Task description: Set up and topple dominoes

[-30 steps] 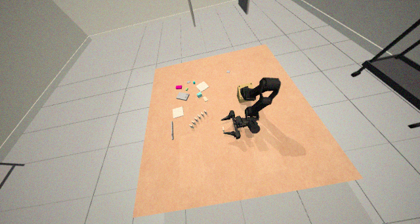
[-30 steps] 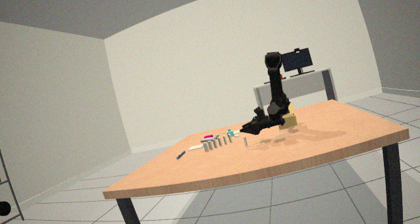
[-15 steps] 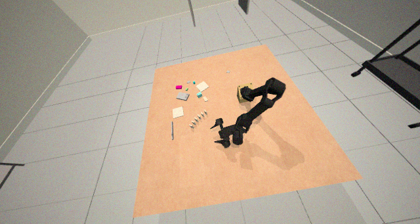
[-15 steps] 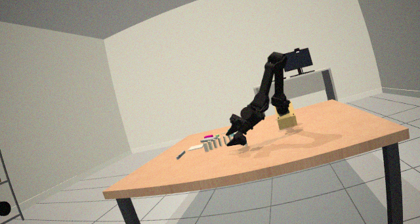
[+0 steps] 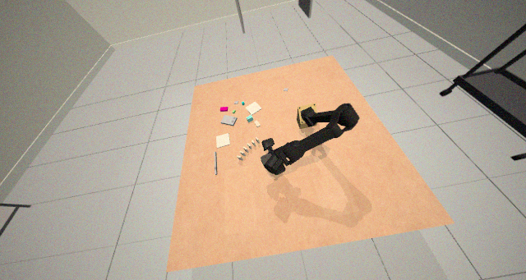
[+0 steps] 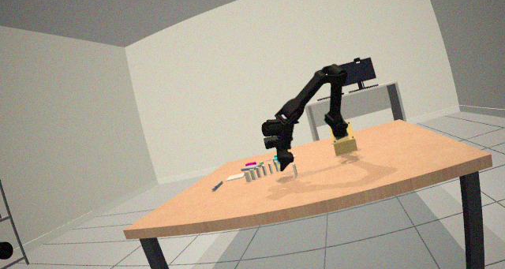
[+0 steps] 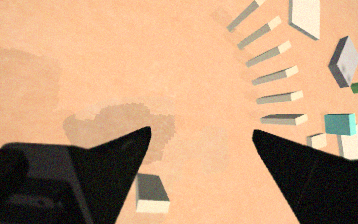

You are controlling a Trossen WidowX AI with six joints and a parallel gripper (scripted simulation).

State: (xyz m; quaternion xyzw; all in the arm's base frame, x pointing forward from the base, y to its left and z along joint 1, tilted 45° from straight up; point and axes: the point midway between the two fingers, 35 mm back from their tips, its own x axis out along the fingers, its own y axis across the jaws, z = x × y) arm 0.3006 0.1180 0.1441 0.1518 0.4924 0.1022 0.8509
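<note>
My gripper tip is 340 mm to the left of the teal block, 30 mm short of it and 30 mm above it. Round my gripper tip: cream pad (250 mm ahead, 240 mm to the right, 50 mm below); then thin grey rod (320 mm ahead, 100 mm to the right, 40 mm below); then grey pad (400 mm to the right, 180 mm ahead, 40 mm below).
</note>
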